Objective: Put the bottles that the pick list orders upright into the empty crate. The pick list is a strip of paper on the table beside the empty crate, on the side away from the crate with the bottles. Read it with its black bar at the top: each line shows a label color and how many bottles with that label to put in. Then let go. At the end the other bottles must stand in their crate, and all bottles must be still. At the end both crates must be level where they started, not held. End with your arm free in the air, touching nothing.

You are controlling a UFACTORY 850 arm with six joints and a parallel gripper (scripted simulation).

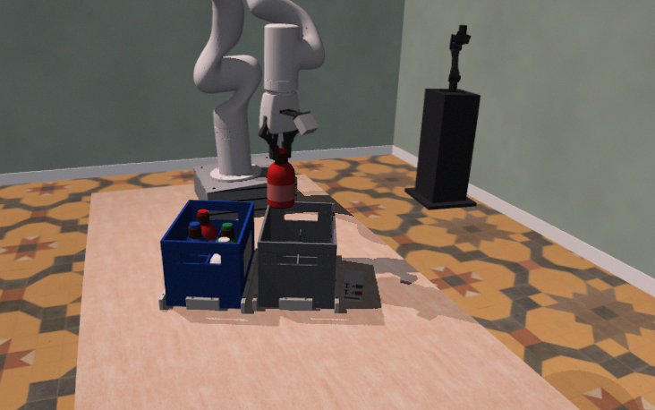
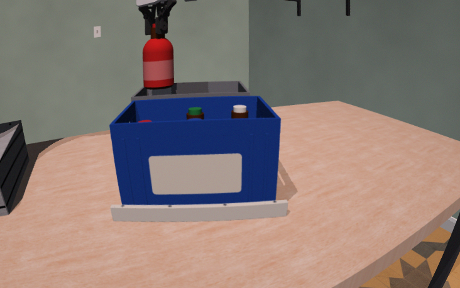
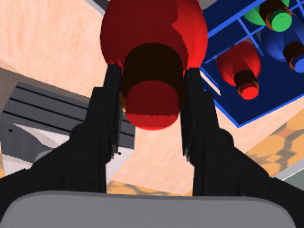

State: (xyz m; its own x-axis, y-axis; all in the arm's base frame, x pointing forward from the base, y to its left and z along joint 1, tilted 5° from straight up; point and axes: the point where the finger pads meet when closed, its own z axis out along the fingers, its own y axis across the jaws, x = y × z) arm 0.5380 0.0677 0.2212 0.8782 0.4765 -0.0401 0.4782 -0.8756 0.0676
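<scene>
Right now the red-label bottle is 70 mm below my hand. Also, from my hand: grey crate: 250 mm below, 90 mm ahead, 30 mm to the left; then blue crate: 250 mm below, 190 mm to the right, 40 mm ahead; then green bottle: 250 mm below, 150 mm to the right, 50 mm ahead.
</scene>
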